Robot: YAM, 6 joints.
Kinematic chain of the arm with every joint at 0, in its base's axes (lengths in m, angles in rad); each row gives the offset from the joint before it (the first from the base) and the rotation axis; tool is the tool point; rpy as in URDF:
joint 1: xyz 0 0 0.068 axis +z
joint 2: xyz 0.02 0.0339 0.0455 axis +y
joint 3: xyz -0.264 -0.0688 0 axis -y
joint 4: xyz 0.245 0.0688 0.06 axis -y
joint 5: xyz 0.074 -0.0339 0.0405 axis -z
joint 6: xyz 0.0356 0 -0.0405 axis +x
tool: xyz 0 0 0 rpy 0 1.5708 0
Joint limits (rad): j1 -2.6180..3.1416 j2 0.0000..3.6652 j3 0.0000..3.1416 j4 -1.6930..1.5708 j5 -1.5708..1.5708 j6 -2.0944..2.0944
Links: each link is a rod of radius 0.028 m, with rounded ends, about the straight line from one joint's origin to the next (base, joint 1, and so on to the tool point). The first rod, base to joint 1, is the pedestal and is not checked.
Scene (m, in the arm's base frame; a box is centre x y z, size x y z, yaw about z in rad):
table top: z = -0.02
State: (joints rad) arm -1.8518 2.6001 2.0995 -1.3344 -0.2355 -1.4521
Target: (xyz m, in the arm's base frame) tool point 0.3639 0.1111 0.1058
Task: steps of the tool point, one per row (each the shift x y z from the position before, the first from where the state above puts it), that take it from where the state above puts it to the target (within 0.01 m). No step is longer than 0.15 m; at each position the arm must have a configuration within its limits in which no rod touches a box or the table.
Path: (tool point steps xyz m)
1: 0.1213 -0.0060 0.0026
2: 0.1161 0.0258 0.0028
3: 0.1028 0.0546 0.0030
4: 0.0826 0.0780 0.0032
5: 0.0576 0.0950 0.0033
6: 0.0295 0.1043 0.0036
7: 0.0007 0.1057 0.0037
8: -0.0267 0.0995 0.0038

